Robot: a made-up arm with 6 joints.
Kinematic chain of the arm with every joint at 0, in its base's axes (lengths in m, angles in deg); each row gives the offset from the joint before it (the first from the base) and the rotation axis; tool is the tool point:
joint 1: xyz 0 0 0.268 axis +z
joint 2: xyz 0 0 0 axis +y
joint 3: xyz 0 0 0.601 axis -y
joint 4: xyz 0 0 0 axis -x
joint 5: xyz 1.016 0 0 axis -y
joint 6: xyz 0 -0.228 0 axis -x
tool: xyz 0 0 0
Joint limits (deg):
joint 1: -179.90..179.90
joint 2: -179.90..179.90
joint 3: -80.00..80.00
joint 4: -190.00..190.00
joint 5: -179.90..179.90
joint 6: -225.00..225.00
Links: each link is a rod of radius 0.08 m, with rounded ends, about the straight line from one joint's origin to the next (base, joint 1, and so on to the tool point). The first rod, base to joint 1, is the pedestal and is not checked.
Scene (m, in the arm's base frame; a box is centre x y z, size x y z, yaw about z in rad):
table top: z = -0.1
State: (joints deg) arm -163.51 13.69 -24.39 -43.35 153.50 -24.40
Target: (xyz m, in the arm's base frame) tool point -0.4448 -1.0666 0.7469
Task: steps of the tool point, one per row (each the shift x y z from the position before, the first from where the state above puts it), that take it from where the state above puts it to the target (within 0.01 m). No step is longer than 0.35 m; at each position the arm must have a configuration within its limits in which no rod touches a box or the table.
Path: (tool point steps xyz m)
1: -0.0502 -0.2767 0.1372
2: 0.0586 -0.2847 0.1565
3: 0.1619 -0.2490 0.1708
4: 0.2427 -0.1752 0.1802

